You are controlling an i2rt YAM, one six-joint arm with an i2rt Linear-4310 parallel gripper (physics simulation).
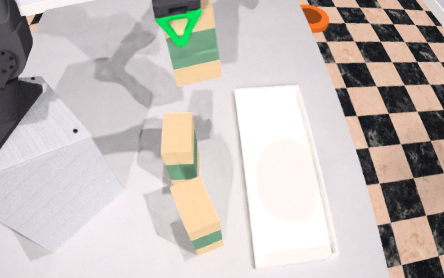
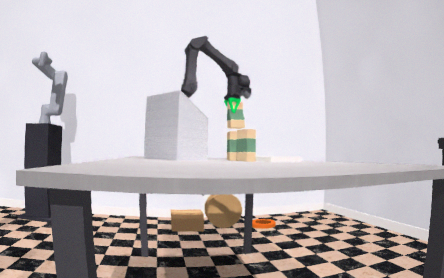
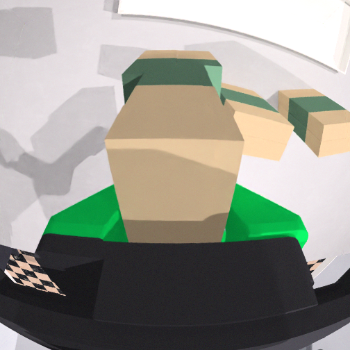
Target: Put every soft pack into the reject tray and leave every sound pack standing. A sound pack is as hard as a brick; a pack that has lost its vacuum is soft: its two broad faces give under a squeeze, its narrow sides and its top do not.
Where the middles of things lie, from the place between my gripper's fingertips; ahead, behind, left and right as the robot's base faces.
My hand is 240 mm above the white reject tray (image 1: 290, 218), 180 mm short of it and 90 mm to the left of it.
